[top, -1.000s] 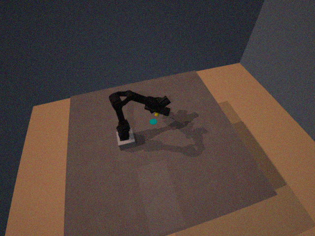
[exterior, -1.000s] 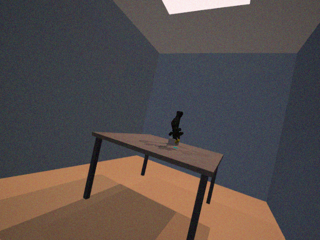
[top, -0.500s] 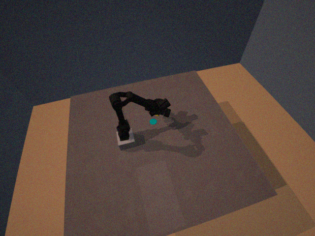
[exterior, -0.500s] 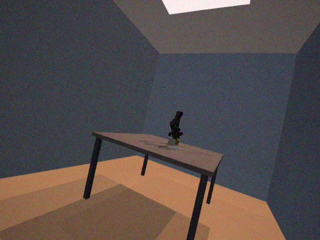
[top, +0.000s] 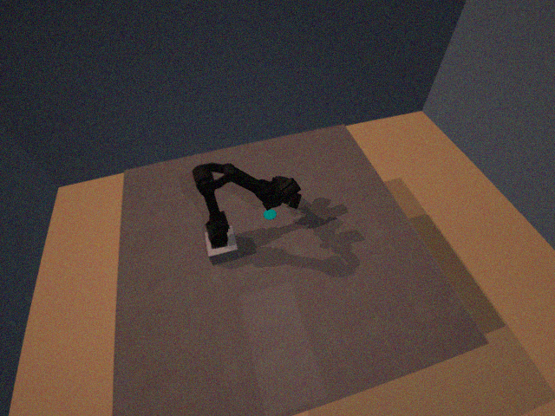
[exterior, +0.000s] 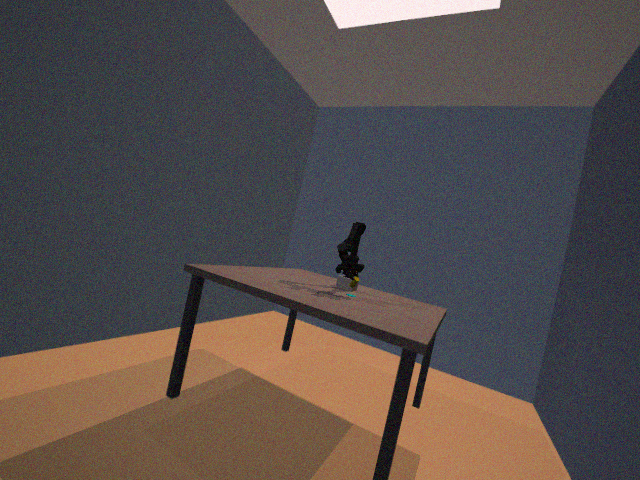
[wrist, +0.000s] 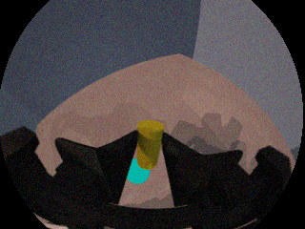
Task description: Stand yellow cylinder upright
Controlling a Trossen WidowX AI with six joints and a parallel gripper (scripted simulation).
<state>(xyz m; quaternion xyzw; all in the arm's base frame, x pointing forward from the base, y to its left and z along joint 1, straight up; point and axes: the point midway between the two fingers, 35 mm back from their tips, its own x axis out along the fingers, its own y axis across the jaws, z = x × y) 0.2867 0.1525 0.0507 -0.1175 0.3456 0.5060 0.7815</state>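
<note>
The cyan circle lies 11 cm below my gripper tip, 6 cm behind it and 3 cm to the right of it. From my gripper tip the other things lie so: yellow tall cylinder (2 cm below, 1 cm to the right, 1 cm behind).
</note>
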